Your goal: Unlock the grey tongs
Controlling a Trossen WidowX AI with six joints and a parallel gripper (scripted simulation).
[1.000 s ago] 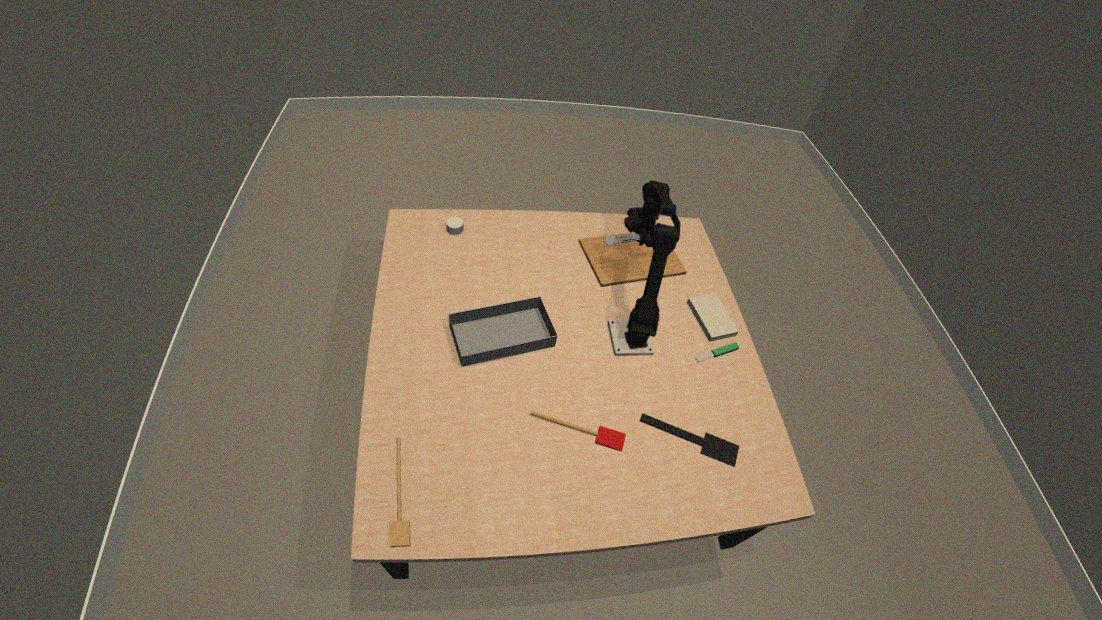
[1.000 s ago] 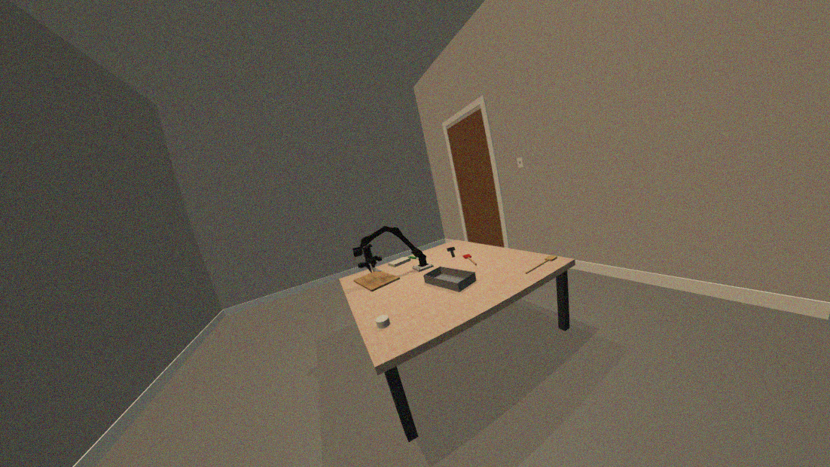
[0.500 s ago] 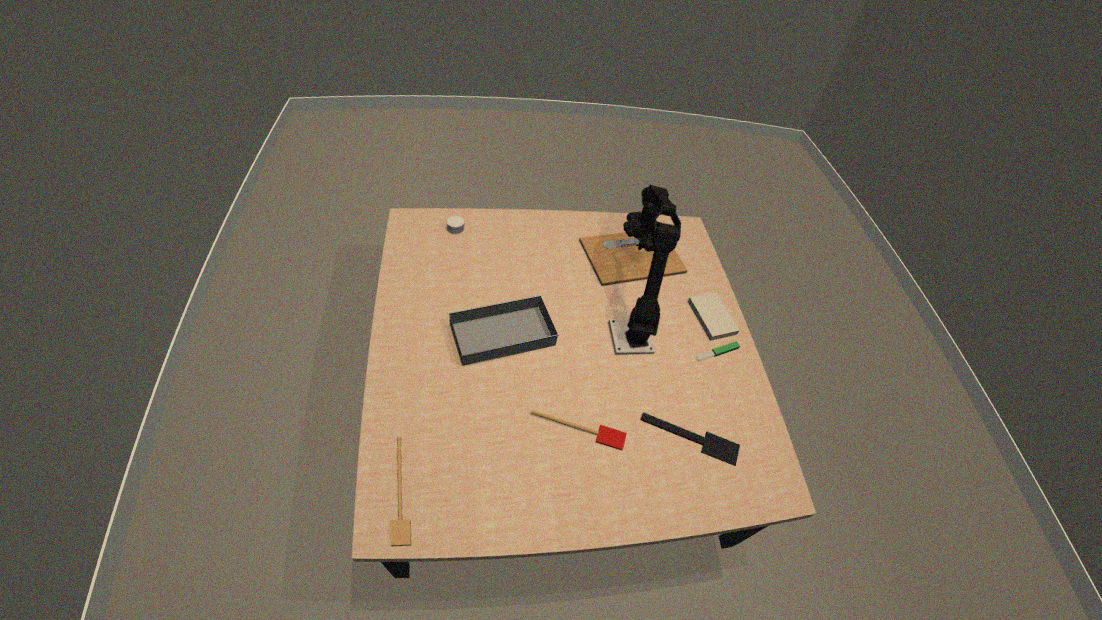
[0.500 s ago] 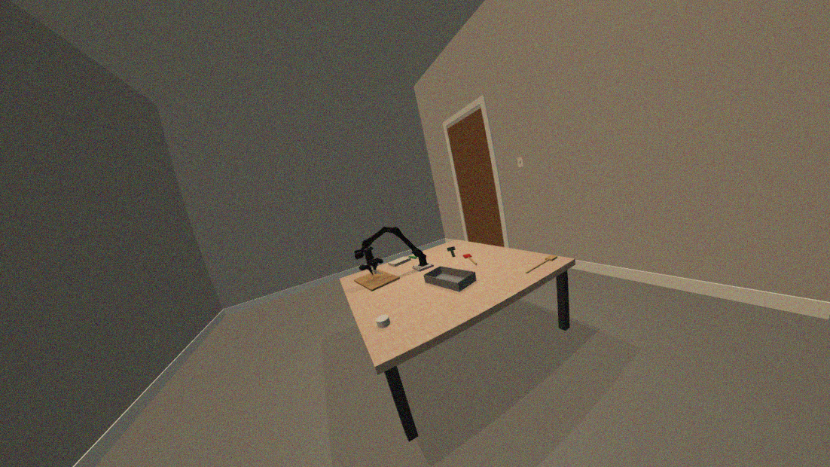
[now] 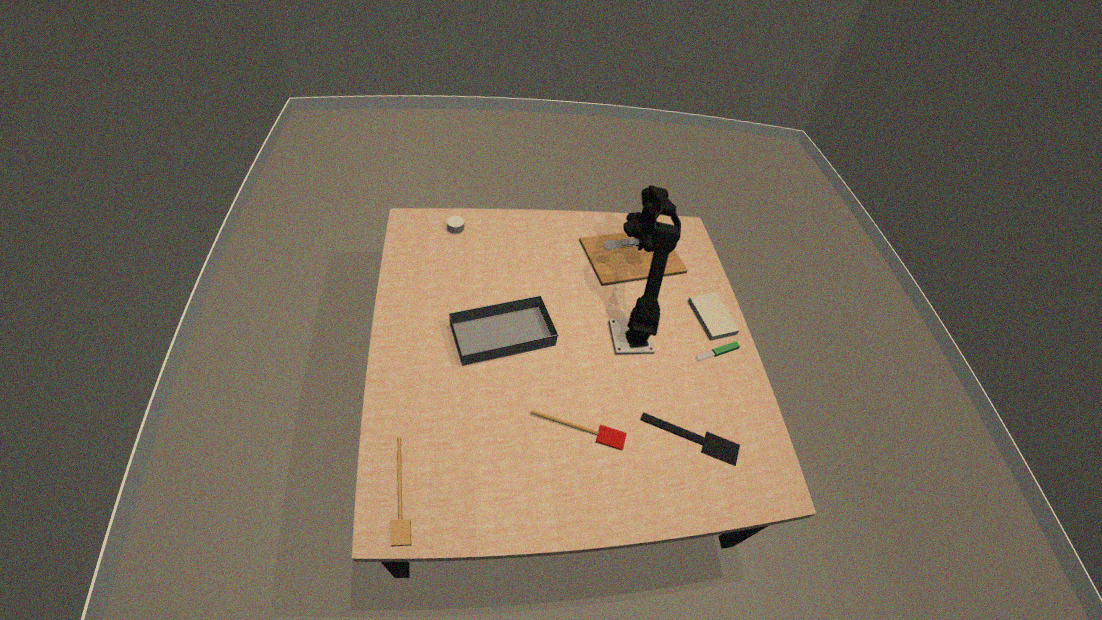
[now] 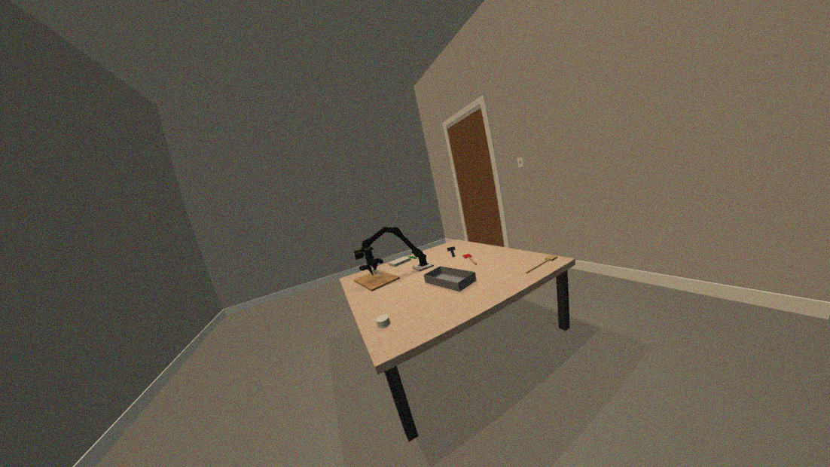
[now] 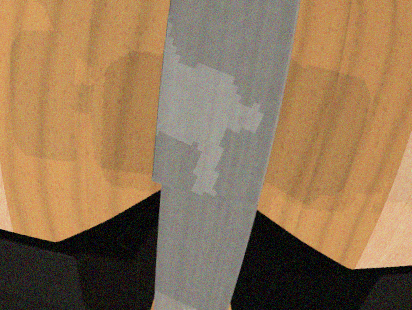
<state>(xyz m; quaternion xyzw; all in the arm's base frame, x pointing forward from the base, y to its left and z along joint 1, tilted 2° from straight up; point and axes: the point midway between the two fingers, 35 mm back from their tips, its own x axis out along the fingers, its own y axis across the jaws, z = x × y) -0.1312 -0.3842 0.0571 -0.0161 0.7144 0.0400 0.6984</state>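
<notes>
Right now the wooden board is 10 mm ahead of my gripper tip and 40 mm below it. The rest, counted from my gripper tip: white cup: 650 mm ahead, 210 mm to the right, 30 mm below; pale block: 190 mm behind, 320 mm to the left, 30 mm below; grey roasting tin: 560 mm ahead, 300 mm to the left, 20 mm below.
</notes>
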